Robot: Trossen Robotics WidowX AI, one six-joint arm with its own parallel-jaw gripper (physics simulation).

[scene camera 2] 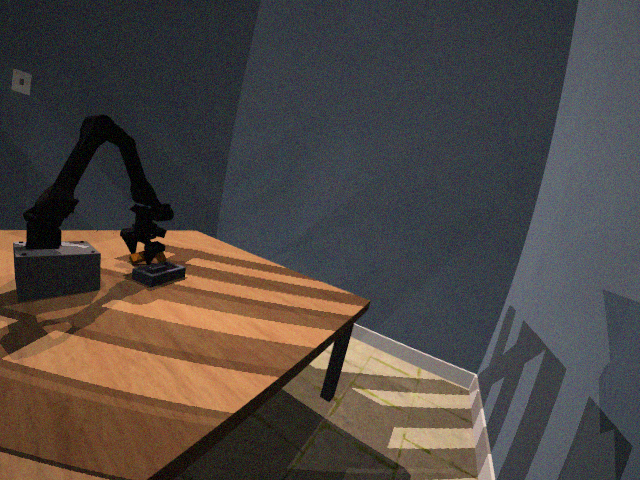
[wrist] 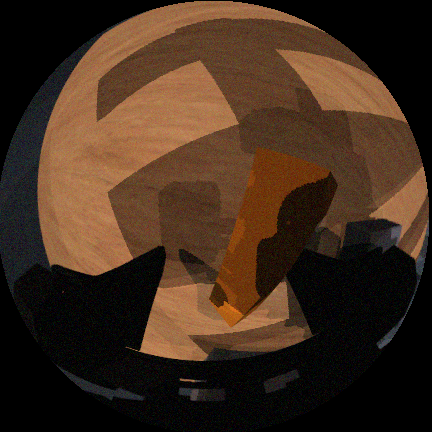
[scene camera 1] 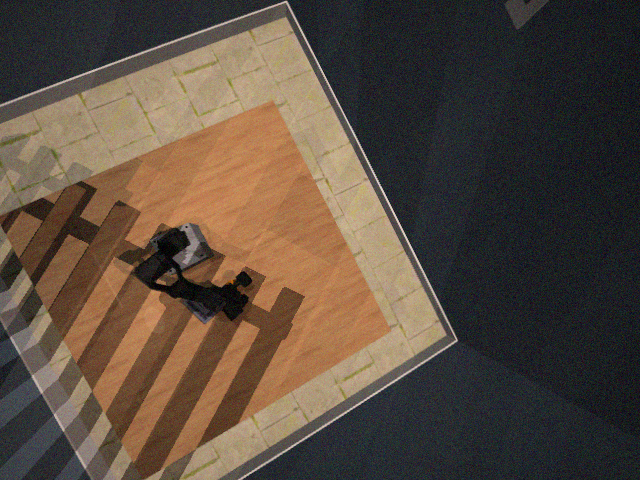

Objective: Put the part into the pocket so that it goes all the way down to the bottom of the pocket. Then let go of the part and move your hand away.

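Frame: origin at the arm's base, x back, y right, z up, level; centimetres.
Where they show: gripper, fingertip midpoint: (scene camera 2: 140, 260) (wrist: 221, 249) (scene camera 1: 239, 286); arm's base, link origin: (scene camera 2: 42, 246) (scene camera 1: 179, 240).
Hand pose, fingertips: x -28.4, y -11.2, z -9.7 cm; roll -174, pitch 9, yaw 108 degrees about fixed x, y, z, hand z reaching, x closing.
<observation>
Things, the pixels of their top centre, and the offset from my fingertips. Level surfaces: height alone.
- orange part, top centre: (wrist: 301, 300) (scene camera 2: 149, 247) dx -1.6, dy +3.2, dz +6.0 cm
- wooden table, surface height: dz -0.7 cm
- dark grey block, top centre: (scene camera 2: 160, 267) (scene camera 1: 201, 306) dx -0.5, dy +17.7, dz +2.9 cm
The orange part (scene camera 1: 230, 282) (scene camera 2: 139, 258) (wrist: 268, 225) is a flat oblong block lying on the wooden table (scene camera 1: 270, 190) (scene camera 2: 223, 343). My gripper (scene camera 1: 239, 293) (scene camera 2: 142, 250) (wrist: 221, 249) is open and low over the table, with one black finger on each side of the part. In the wrist view the part runs slantwise between the fingers and does not look clamped. The pocket is a dark grey block (scene camera 1: 200, 310) (scene camera 2: 158, 273) with a slot in its top. It stands on the table just beside the part, partly hidden under my arm in the overhead view.
The arm's grey base box (scene camera 1: 194, 248) (scene camera 2: 89, 267) stands behind the pocket block. Dark striped shadows cross the table. The table edge (scene camera 2: 309, 352) drops to a tiled floor (scene camera 1: 347, 162) (scene camera 2: 432, 395) on the right.
</observation>
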